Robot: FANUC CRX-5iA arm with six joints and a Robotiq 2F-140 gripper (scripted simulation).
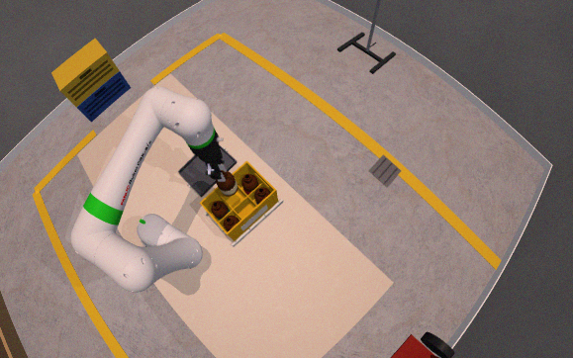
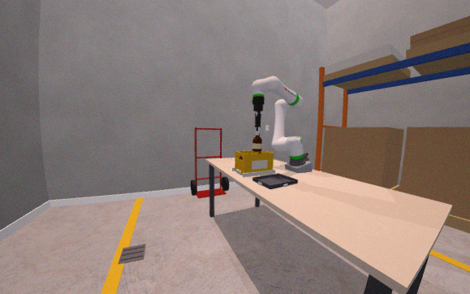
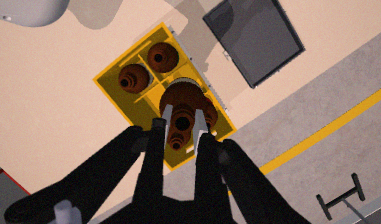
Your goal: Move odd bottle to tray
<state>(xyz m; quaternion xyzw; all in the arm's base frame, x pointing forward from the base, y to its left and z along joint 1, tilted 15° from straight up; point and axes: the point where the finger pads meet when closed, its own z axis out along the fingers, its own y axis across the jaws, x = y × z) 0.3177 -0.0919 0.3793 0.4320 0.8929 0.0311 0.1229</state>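
Right now my hand is 90 mm above the brown bottle. Round my hand: yellow crate 10 mm behind, 40 mm to the right, 270 mm below; then dark tray 30 mm ahead, 240 mm to the left, 340 mm below.
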